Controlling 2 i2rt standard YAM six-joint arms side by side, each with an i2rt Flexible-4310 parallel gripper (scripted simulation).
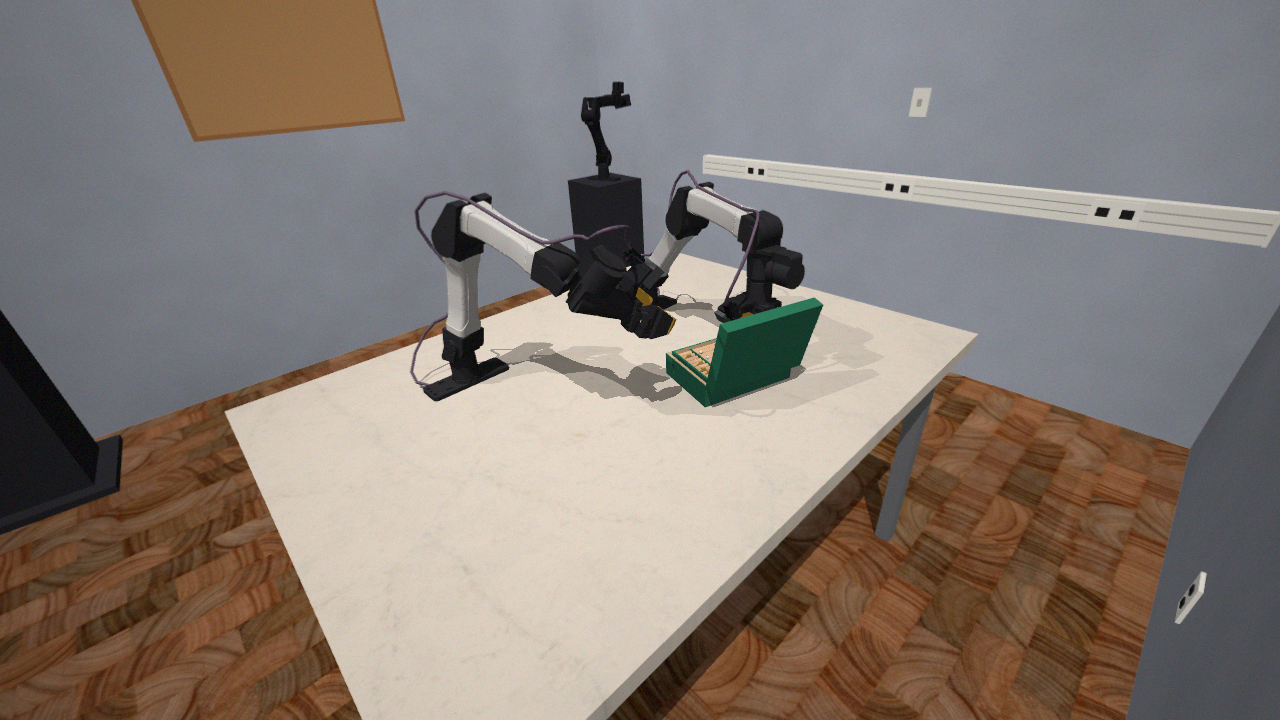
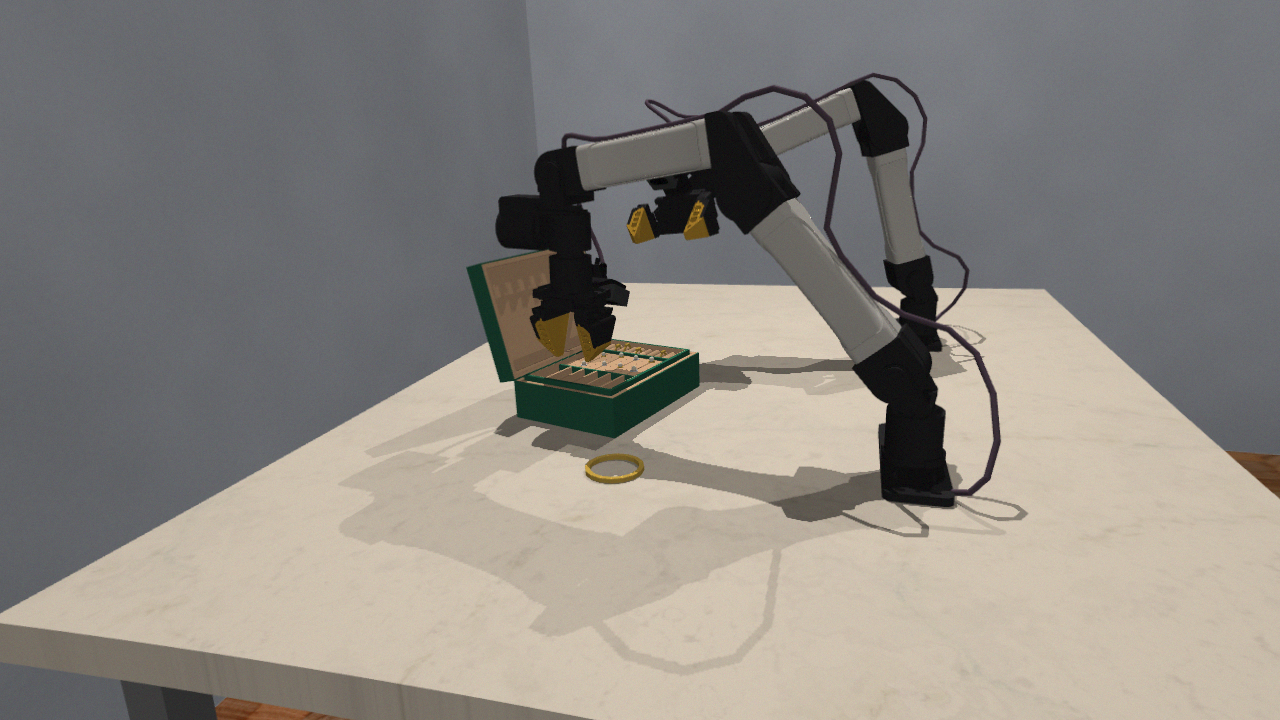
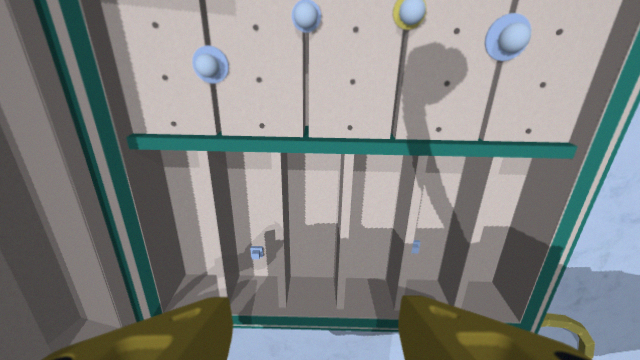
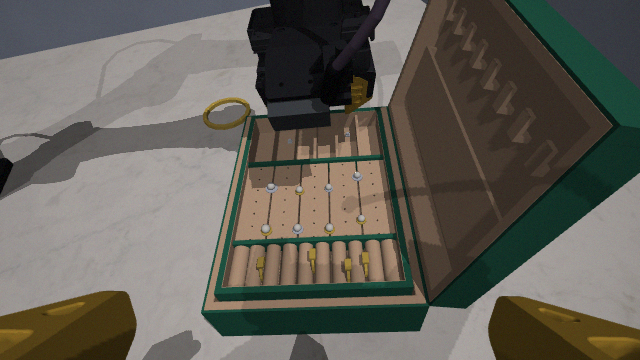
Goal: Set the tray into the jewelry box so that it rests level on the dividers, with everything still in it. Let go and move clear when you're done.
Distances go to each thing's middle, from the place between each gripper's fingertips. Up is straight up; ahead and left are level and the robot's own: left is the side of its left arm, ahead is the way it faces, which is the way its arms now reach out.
Labels:
My left hand [image 2: 574, 358] is 8 cm to the left of the jewelry box [image 2: 610, 416] and 1 cm below it.
My right hand [image 2: 659, 238] is 5 cm short of the jewelry box, 18 cm to the right of it and 11 cm above it.

